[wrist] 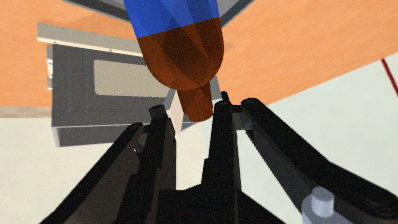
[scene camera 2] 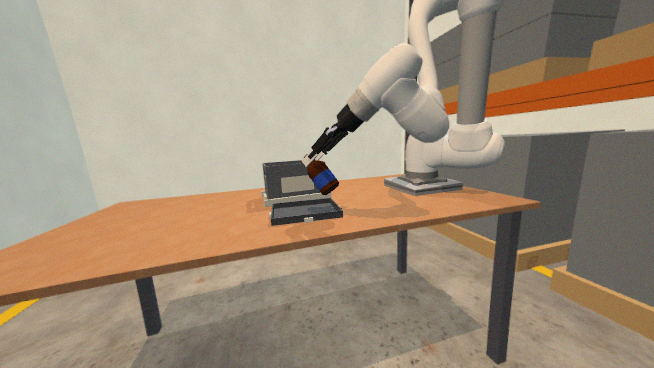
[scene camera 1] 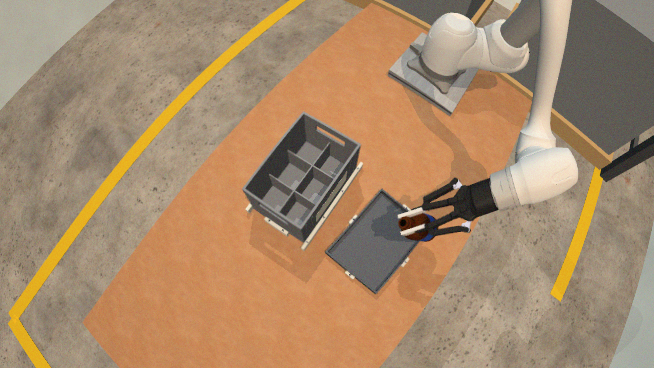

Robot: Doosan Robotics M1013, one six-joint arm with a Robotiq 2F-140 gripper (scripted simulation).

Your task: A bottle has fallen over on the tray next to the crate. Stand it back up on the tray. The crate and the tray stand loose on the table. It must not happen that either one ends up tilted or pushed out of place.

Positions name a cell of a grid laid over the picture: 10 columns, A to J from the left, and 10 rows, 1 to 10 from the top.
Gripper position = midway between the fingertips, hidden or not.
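From scene camera 1 I can see a grey crate (scene camera 1: E5), a grey tray (scene camera 1: F7) and my gripper (scene camera 1: G7). If you go by the wrist view, you get my gripper (wrist: E5) again, along with the crate (wrist: C5). And then scene camera 2 gives you the tray (scene camera 2: E6), the crate (scene camera 2: E5) and my gripper (scene camera 2: E5).
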